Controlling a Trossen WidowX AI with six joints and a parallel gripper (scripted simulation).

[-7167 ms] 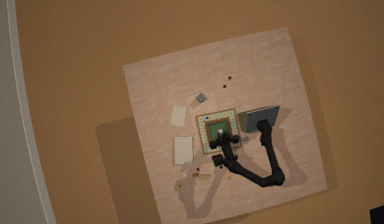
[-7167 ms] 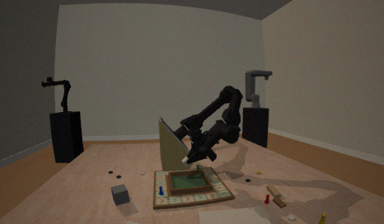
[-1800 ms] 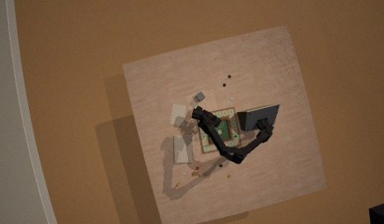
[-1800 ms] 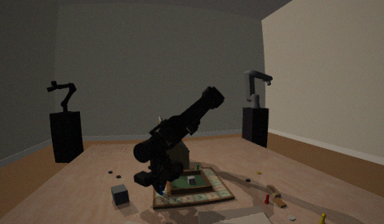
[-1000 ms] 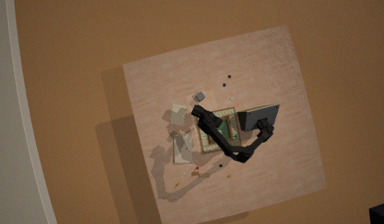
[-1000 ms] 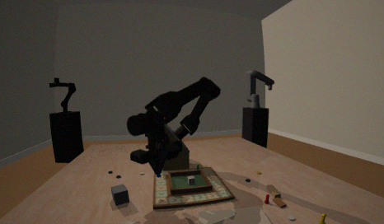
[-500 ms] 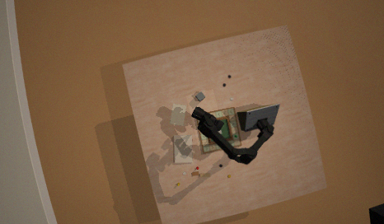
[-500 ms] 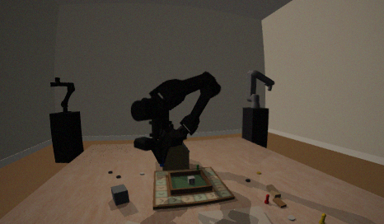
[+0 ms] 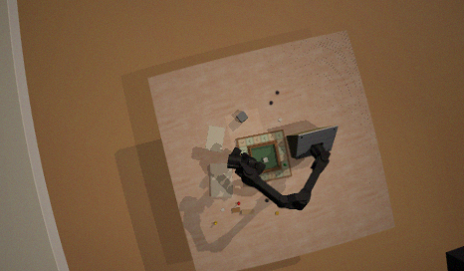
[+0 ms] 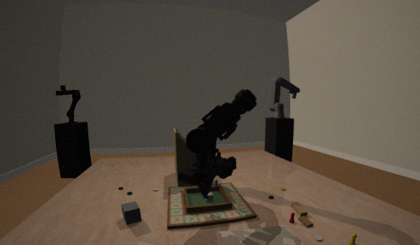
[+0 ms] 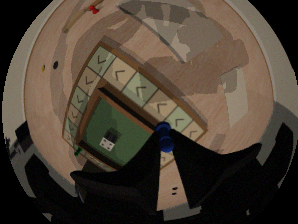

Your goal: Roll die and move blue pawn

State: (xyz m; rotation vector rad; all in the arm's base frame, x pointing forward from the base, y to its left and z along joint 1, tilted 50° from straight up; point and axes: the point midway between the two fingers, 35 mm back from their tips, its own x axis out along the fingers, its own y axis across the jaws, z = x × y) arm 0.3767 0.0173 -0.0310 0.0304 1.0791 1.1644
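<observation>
Right now my gripper tip is 11 cm past the grey die, 7 cm above it and 3 cm to the right of it. Also, from my gripper tip: blue pawn 1 cm above; then green pawn 22 cm behind, 9 cm to the left, 7 cm below; then green tray 11 cm behind, 9 cm below, 2 cm to the left.
</observation>
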